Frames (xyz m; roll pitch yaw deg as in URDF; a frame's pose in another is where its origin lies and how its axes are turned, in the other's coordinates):
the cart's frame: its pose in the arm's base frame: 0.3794 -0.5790 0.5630 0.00 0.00 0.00
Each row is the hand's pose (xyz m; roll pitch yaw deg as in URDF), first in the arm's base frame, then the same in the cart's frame.
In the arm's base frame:
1: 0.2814 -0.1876 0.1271 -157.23 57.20 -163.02
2: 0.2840 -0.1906 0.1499 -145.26 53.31 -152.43
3: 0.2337 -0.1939 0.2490 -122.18 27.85 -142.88
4: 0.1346 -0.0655 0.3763 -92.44 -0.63 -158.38
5: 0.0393 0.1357 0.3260 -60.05 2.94 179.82
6: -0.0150 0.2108 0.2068 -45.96 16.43 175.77
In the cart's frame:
1: -0.0980 0.3914 -0.4359 -157.23 57.20 -163.02
2: -0.0954 0.3884 -0.4131 -145.26 53.31 -152.43
3: -0.1457 0.3851 -0.3140 -122.18 27.85 -142.88
4: -0.2448 0.5135 -0.1867 -92.44 -0.63 -158.38
5: -0.3401 0.7147 -0.2370 -60.05 2.94 179.82
6: -0.3944 0.7898 -0.3562 -45.96 16.43 175.77

